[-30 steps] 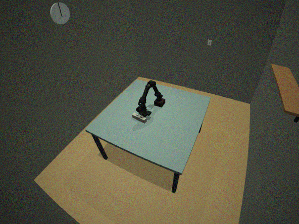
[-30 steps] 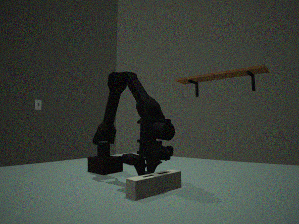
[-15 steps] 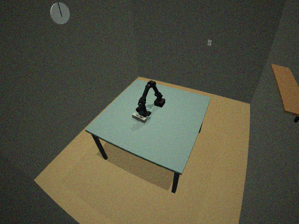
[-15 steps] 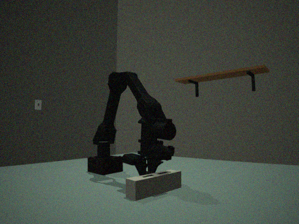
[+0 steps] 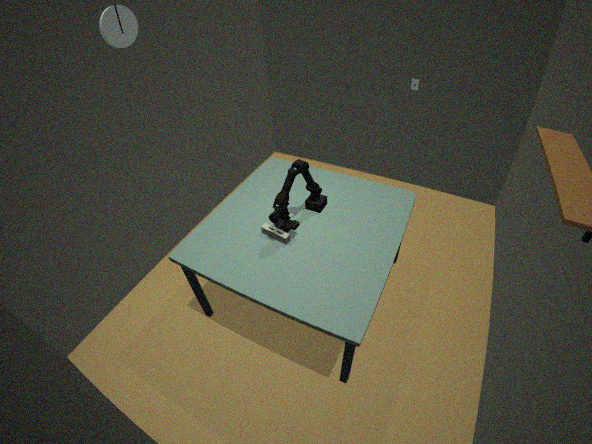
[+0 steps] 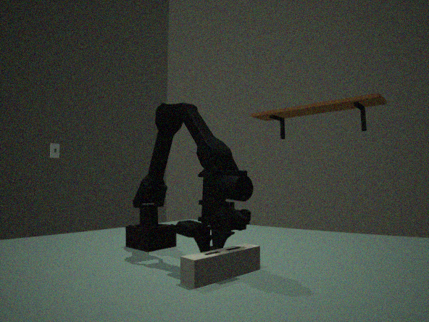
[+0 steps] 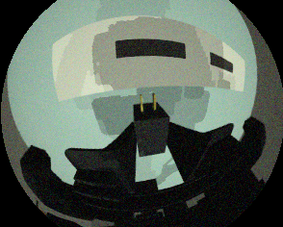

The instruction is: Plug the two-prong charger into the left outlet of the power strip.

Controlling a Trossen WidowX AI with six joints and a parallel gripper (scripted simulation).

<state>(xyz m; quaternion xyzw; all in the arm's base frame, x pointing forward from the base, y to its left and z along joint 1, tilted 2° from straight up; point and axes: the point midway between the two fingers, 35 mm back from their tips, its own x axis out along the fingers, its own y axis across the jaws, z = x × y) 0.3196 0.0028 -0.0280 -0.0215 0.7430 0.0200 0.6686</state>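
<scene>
Right now my gripper tip is 2 cm short of the black two-prong charger and 1 cm below it.
</scene>
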